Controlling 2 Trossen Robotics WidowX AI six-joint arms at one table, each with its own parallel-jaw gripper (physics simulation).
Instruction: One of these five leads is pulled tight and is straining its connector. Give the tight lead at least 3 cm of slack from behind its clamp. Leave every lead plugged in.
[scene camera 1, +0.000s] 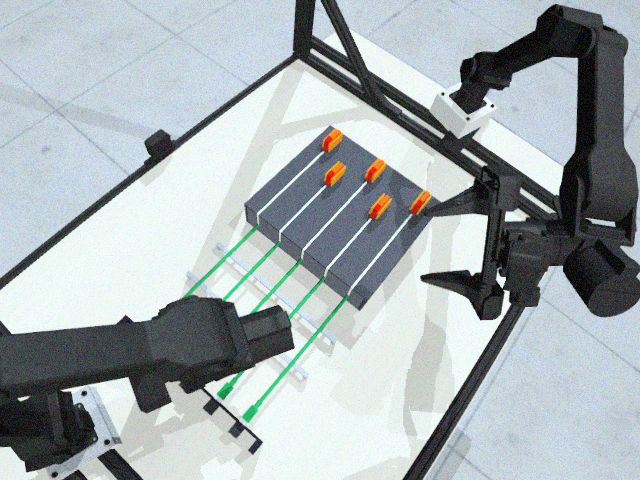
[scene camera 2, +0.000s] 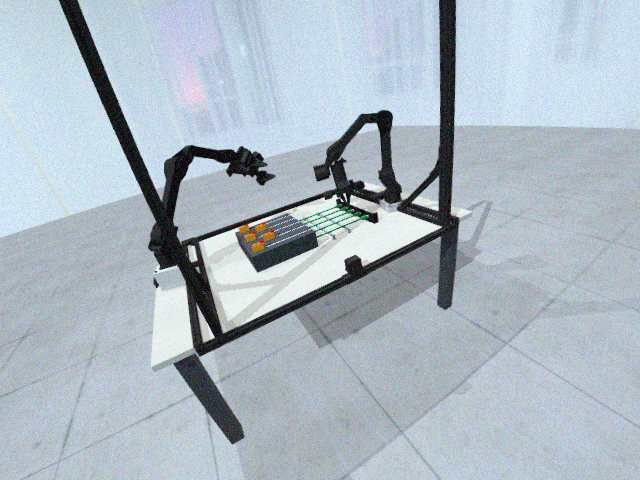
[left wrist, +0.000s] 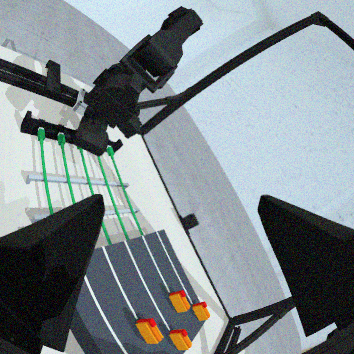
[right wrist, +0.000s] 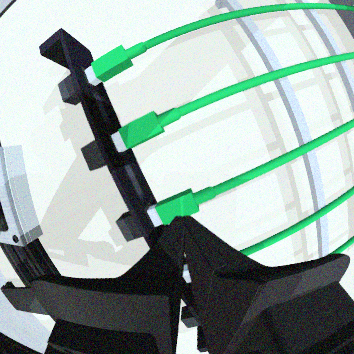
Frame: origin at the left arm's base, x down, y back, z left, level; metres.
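Seen in the pictures: left gripper, fingertip midpoint: (scene camera 1: 422, 247) (scene camera 2: 271, 170) (left wrist: 183, 203); right gripper, fingertip midpoint: (scene camera 2: 348, 207) (right wrist: 182, 222); left arm's base, link origin: (scene camera 1: 467, 100) (scene camera 2: 170, 263); right arm's base, link origin: (scene camera 1: 70, 432) (scene camera 2: 393, 200).
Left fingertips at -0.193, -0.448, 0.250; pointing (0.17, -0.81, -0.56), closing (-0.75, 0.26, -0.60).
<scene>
Pixels of each thing's middle, then the offset from my left fingertips to it, as dx, dy, dz. "pt": a spot on its surface instead. Level surfaces: height alone.
- middle connector, surface spot: (right wrist: 176, 206) pt +0.240, -0.304, -0.073
- white table, surface height: dx +0.270
- small black box, surface spot: (scene camera 1: 159, 144) (scene camera 2: 351, 258) pt +0.221, -0.172, -0.489
Several green leads (scene camera 1: 322, 329) (right wrist: 270, 77) run side by side from connectors (scene camera 1: 250, 412) (right wrist: 142, 130) at a black rail (scene camera 1: 219, 403) (right wrist: 104, 116) to a dark block (scene camera 1: 343, 227) (scene camera 2: 284, 254), where white lines continue to orange-and-red clamps (scene camera 1: 379, 206) (left wrist: 149, 330). I cannot tell by sight which lead is tight. My right gripper (right wrist: 182, 222) is shut and empty, its tips at the near edge of the middle connector (right wrist: 176, 206); its fingers hide part of the rail. My arm covers it in scene camera 1. My left gripper (scene camera 1: 424, 244) (scene camera 2: 269, 171) (left wrist: 183, 203) is open and empty, beside and above the block.
Two pale bars (scene camera 1: 276, 293) (right wrist: 305, 145) cross under the leads between rail and block. A black frame (scene camera 1: 467, 384) edges the white table (scene camera 1: 129, 217). A small black box (scene camera 1: 159, 144) (scene camera 2: 354, 265) is on one frame edge. My right forearm (scene camera 1: 87, 351) hangs over the rail in scene camera 1.
</scene>
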